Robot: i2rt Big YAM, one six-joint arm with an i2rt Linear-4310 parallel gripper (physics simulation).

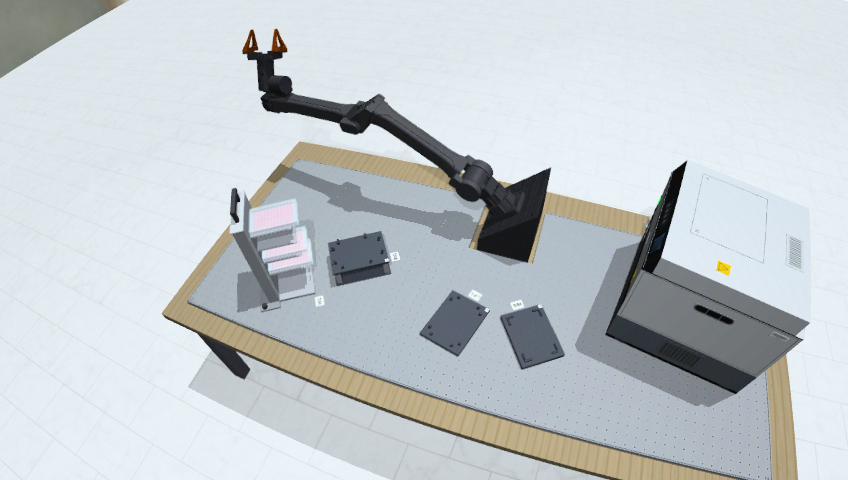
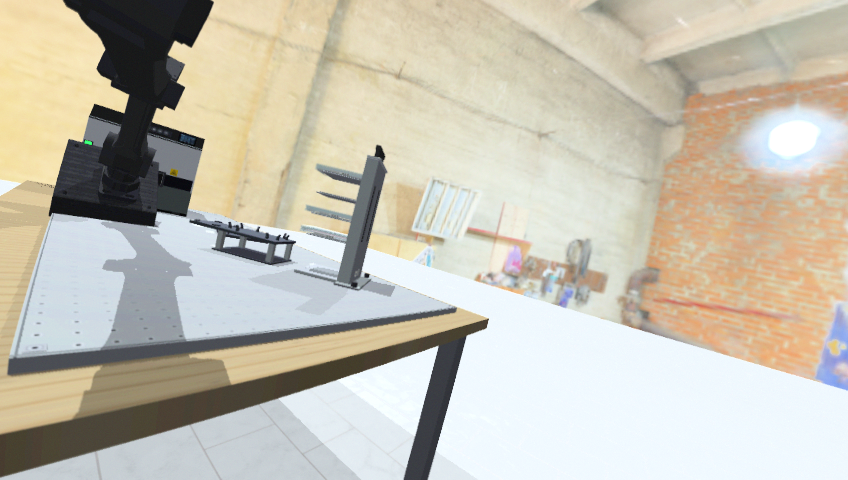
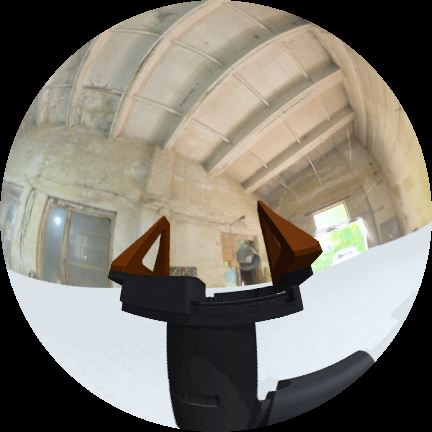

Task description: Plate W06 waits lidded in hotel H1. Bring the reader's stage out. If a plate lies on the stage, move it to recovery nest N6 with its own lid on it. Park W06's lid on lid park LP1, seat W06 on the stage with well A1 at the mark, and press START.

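Places are measured from the arm's base along level axes (x ahead, y left, z up), in metres.
Pixels of known places: gripper, fingertip midpoint: (image 1: 263, 29) (image 3: 209, 212); arm's base, origin of the base link: (image 1: 507, 209) (image 2: 119, 184).
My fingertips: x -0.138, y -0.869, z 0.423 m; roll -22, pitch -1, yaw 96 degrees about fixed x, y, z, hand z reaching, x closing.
Observation:
For each thing: its top centre in the pictures, then the offset to it from my fingertips. Level surfaces: height alone.
- reader, middle of its top: (image 1: 741, 229) (image 2: 156, 128) 1.457 m left, 0.253 m ahead, 0.166 m down
- flat pegged base, middle of its top: (image 1: 455, 319) (image 2: 243, 232) 0.835 m left, 0.503 m ahead, 0.499 m down
- corner-bracketed base, middle of its top: (image 1: 532, 333) (image 2: 217, 222) 1.041 m left, 0.475 m ahead, 0.501 m down
- perforated table top, its level: 0.519 m down
My gripper (image 1: 263, 30) (image 3: 209, 212) is open and empty, high above the table's back left, fingers pointing up. The plate hotel (image 1: 255, 255) (image 2: 361, 220) stands at the left end and holds several pink-welled plates, the top one (image 1: 272, 217) on its highest shelf. Which is W06, and its lid, I cannot tell. The reader (image 1: 714, 309) (image 2: 178, 159) stands at the right; no stage shows outside it, and its front is seen edge-on or partly hidden by the arm. A flat pegged base (image 1: 455, 324) and a corner-bracketed base (image 1: 531, 337) hold no plate or lid. Their labels are too blurred to read surely.
A raised dark stand with pegs (image 1: 360, 252) (image 2: 255, 234) is between the hotel and the arm's wedge-shaped mount (image 1: 511, 228) (image 2: 107, 181). The hotel's tall post and protruding shelves rise above the perforated table top (image 1: 380, 321). A green light (image 1: 659, 201) (image 2: 88, 142) also shows.

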